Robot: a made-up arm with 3 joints. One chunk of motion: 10 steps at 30 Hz.
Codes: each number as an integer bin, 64 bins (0 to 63) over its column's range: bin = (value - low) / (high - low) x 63, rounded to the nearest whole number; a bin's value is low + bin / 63 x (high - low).
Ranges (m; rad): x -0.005..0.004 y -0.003..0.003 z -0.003..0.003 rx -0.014..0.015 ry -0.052..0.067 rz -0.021..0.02
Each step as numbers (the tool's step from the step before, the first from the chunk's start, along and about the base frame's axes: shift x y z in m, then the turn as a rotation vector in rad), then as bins.
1 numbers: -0.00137 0.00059 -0.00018 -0.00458 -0.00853 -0.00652
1 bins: 25 38 30 20 23 22
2 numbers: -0.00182 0.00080 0.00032 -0.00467 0.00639 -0.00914
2 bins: 22 40 35 20 31 18
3 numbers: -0.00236 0.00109 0.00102 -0.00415 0.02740 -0.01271
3 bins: 18 43 42 21 42 13
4 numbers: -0.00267 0.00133 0.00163 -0.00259 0.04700 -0.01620
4 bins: 16 45 49 25 52 7
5 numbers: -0.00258 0.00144 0.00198 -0.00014 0.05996 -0.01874
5 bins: 17 47 52 30 59 3
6 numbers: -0.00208 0.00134 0.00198 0.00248 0.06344 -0.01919
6 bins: 20 46 52 36 61 3
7 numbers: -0.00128 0.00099 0.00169 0.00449 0.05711 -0.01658
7 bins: 26 42 49 40 58 7
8 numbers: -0.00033 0.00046 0.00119 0.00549 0.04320 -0.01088
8 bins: 33 36 44 42 50 16
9 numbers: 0.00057 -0.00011 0.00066 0.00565 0.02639 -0.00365
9 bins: 39 30 38 43 42 27
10 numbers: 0.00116 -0.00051 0.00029 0.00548 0.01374 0.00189
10 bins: 43 26 35 42 35 35
